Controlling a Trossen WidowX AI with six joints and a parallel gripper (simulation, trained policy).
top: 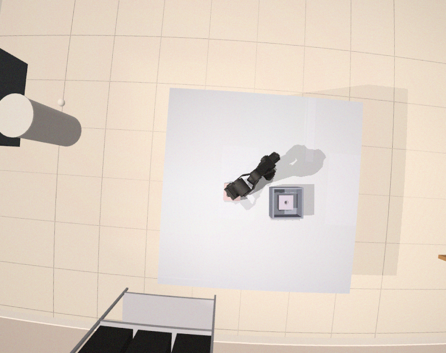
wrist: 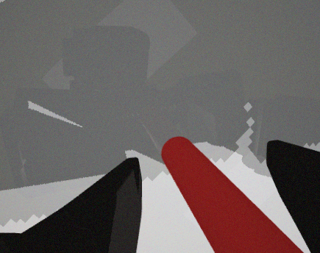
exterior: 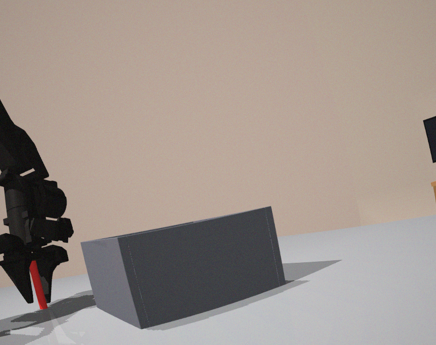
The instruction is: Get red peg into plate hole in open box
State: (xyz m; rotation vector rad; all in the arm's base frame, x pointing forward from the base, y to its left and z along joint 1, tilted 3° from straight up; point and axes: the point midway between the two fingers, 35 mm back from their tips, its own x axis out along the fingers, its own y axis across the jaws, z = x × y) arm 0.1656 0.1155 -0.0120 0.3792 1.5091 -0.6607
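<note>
Now: the grey box 180 mm to the right of my gripper tip, 170 mm ahead of it and 20 mm above it. Also, from my gripper tip: red peg 30 mm above.
</note>
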